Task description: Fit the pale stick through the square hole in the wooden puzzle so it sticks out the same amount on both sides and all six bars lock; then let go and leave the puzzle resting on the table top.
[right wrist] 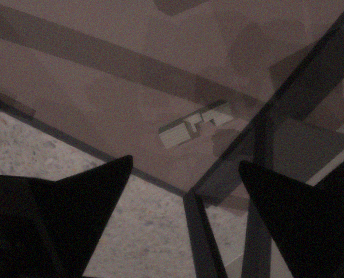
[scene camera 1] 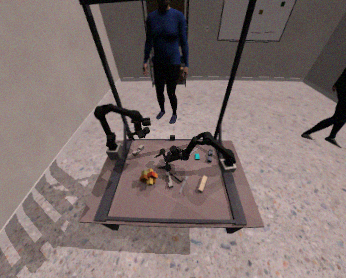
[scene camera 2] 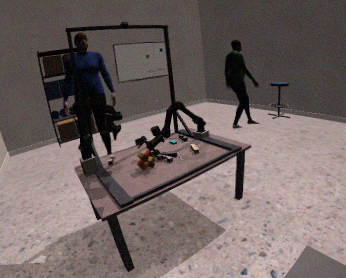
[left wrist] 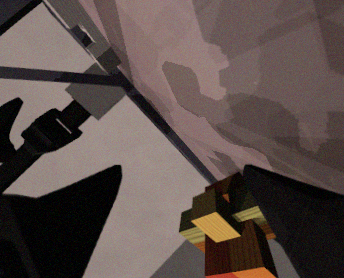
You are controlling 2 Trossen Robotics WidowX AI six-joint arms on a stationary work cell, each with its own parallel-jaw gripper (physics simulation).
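Places are measured from the left arm's base along level axes (x back, y right, z up), in metres.
Pixels of known places: left gripper, between the fingertips: [scene camera 1: 156, 162] [scene camera 2: 142, 152] [left wrist: 183, 170]; right gripper, between the fingertips: [right wrist: 185, 162] [scene camera 1: 139, 139] [scene camera 2: 111, 142]; left arm's base, origin of its link: [scene camera 1: 228, 163] [scene camera 2: 201, 131]; right arm's base, origin of its link: [right wrist: 339, 182] [scene camera 1: 113, 147] [scene camera 2: 86, 157].
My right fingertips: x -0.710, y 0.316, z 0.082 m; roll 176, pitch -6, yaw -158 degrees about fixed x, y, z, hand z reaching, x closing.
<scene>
For each thing: its top centre in the pictures, then the offset to it from my right fingertips. Level surfaces: height alone.
- table, height of its surface: dz -0.151 m
- plain pale stick, centre of its top: [scene camera 2: 194, 146] [scene camera 1: 203, 182] dx +0.467, dy -0.429, dz -0.119 m
- pale notched bar, centre of its top: [right wrist: 195, 126] [left wrist: 77, 38] [scene camera 1: 138, 149] dx -0.037, dy -0.009, dz -0.119 m
- grey bar, centre of its top: [scene camera 1: 168, 178] dx +0.215, dy -0.353, dz -0.119 m
- clear strip, centre of its top: [scene camera 1: 183, 184] dx +0.323, dy -0.403, dz -0.149 m
- teal block, centre of its top: [scene camera 1: 197, 156] dx +0.496, dy -0.167, dz -0.136 m
The wooden puzzle [scene camera 1: 149, 176] [scene camera 2: 146, 159] [left wrist: 216, 226], a cluster of red, orange, yellow and brown bars, sits on the table [scene camera 1: 150, 204] left of the middle in scene camera 1. The plain pale stick [scene camera 1: 202, 183] [scene camera 2: 194, 148] lies on the table to the right, apart from the puzzle. My left gripper [scene camera 1: 162, 159] [scene camera 2: 143, 146] [left wrist: 183, 170] is open and empty above the table, near the puzzle; one finger partly covers the puzzle in the left wrist view. My right gripper [scene camera 1: 147, 127] [scene camera 2: 119, 125] [right wrist: 185, 162] is open and empty, high over the far left side. The square hole cannot be made out.
A pale notched bar [scene camera 1: 138, 149] [right wrist: 175, 136] lies at the far left. A grey bar [scene camera 1: 169, 180] and a clear strip [scene camera 1: 184, 185] lie between puzzle and stick. A teal block [scene camera 1: 197, 156] lies near the left arm's base. Dark frame rails [scene camera 1: 110, 197] edge the table.
</scene>
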